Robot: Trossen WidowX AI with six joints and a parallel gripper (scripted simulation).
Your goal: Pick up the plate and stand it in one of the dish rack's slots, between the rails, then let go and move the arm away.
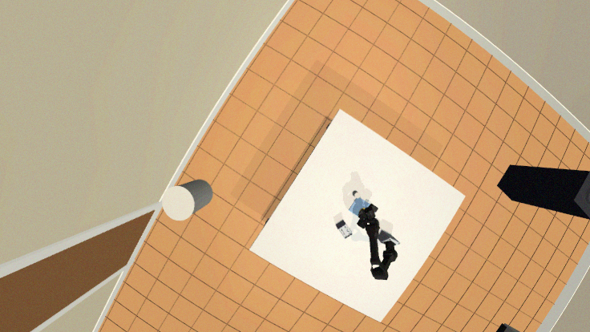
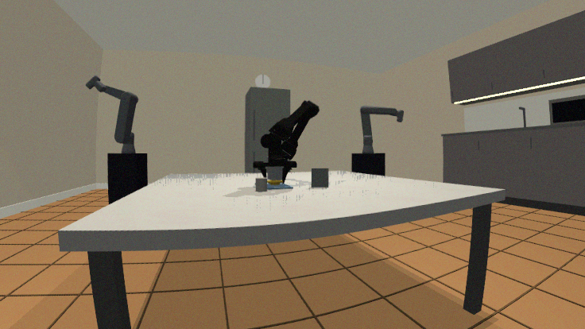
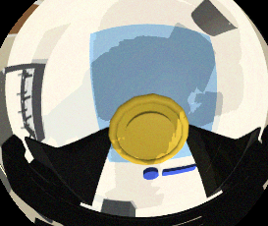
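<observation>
Now: gripper tip 3 cm short of the light blue mat and 1 cm to the left of it. The rest, counted from my gripper tip: grey dish rack: 3 cm ahead, 20 cm to the left, 2 cm above; then yellow plate: 1 cm above.
</observation>
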